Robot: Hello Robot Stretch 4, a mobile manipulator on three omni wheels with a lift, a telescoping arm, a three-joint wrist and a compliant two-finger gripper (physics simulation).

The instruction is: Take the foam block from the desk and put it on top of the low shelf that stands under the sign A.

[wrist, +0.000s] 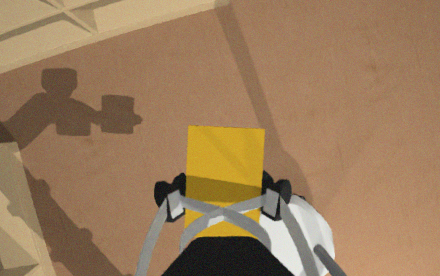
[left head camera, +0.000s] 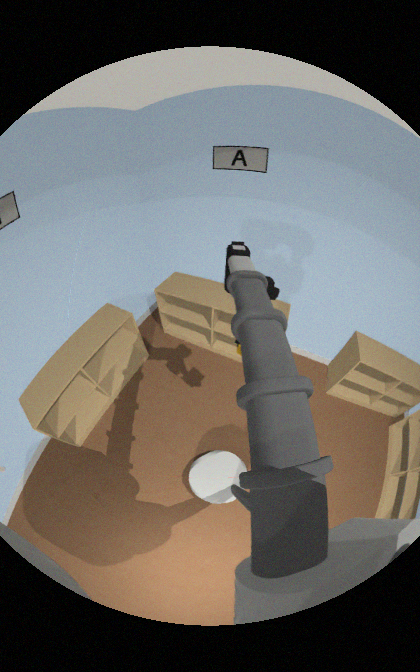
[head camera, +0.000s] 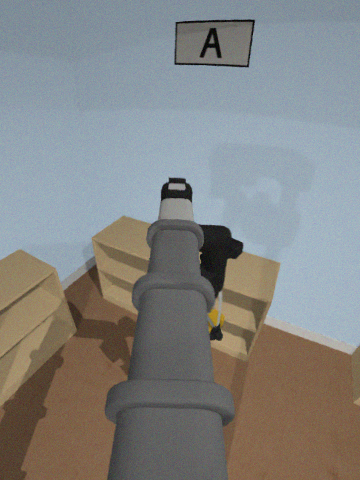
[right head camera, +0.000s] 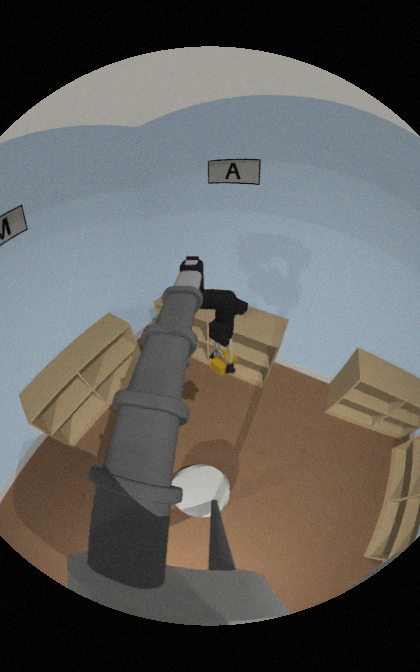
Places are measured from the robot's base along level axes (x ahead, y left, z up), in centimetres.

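Where they show: gripper, fingertip midpoint: (wrist: 222, 187).
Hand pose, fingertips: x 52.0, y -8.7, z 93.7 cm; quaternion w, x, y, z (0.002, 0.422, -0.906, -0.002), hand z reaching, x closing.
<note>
After its pixels a point has its place.
The yellow foam block (head camera: 215, 319) @[x 52.8, y -11.9, z 97.9 cm] (right head camera: 220, 364) (wrist: 225, 155) @[x 54.5, y -11.1, z 97.9 cm] is held between the fingertips of my gripper (wrist: 222, 187) @[x 52.0, y -8.7, z 93.7 cm] (right head camera: 221, 362), which is shut on it. In the wrist view the block hangs over the brown floor. The low wooden shelf (head camera: 252, 274) @[x 116.7, y -46.4, z 58.3 cm] (left head camera: 195, 290) (right head camera: 262, 322) stands against the wall under the sign A (head camera: 214, 43) @[x 156.7, y -15.9, z 172.2 cm] (left head camera: 240, 159) (right head camera: 234, 171). In the head view, my arm and wrist cover the middle of the shelf, and the gripper and block appear in front of its lower compartments. The desk does not show.
Another low shelf (head camera: 22, 275) @[x 107.8, y 86.2, z 58.2 cm] (left head camera: 82, 360) (right head camera: 75, 370) stands at the left. More shelves (left head camera: 380, 350) (right head camera: 382, 372) stand at the right. The white round robot base (left head camera: 217, 476) (right head camera: 201, 490) is on the floor below the arm. A sign M (right head camera: 10, 225) hangs at the left.
</note>
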